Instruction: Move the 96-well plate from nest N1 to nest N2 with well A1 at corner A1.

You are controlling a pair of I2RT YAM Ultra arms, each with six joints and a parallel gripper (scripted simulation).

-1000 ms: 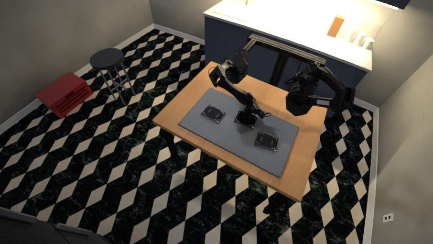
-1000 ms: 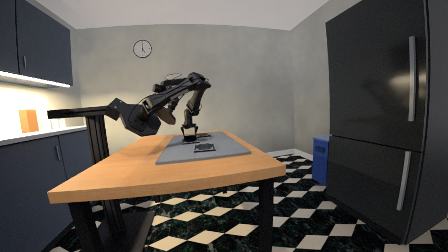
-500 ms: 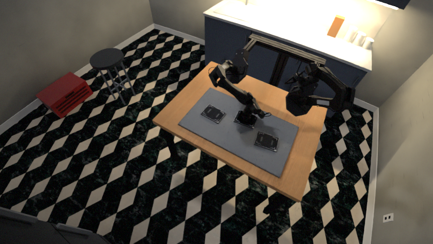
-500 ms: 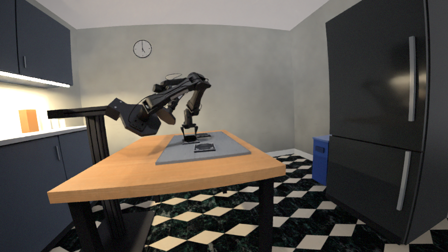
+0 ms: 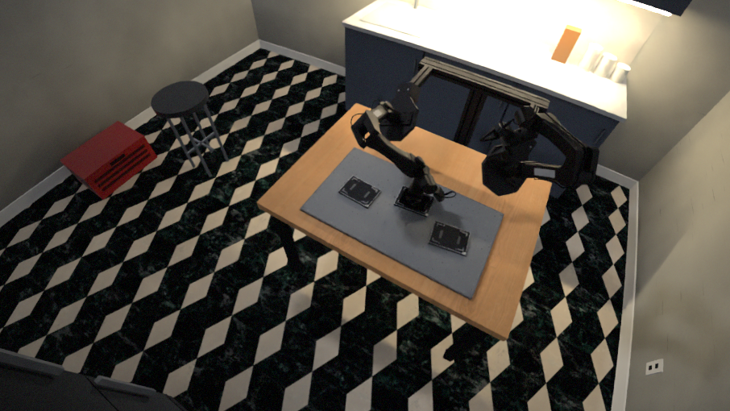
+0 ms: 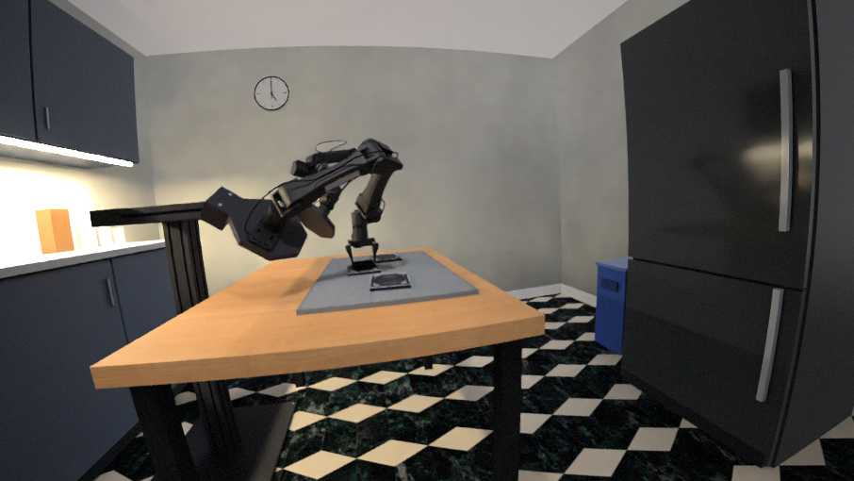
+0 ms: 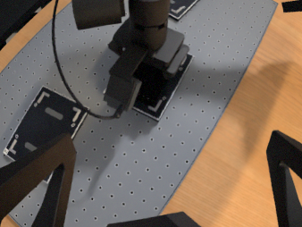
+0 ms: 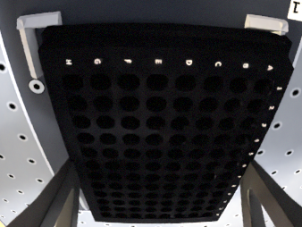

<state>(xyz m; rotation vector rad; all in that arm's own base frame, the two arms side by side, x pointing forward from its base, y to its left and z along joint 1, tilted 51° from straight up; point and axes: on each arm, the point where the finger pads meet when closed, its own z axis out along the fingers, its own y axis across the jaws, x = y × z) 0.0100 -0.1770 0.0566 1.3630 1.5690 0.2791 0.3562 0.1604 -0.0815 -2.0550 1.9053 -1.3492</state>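
Right now my right hand is 10 mm above the black 96-well plate.
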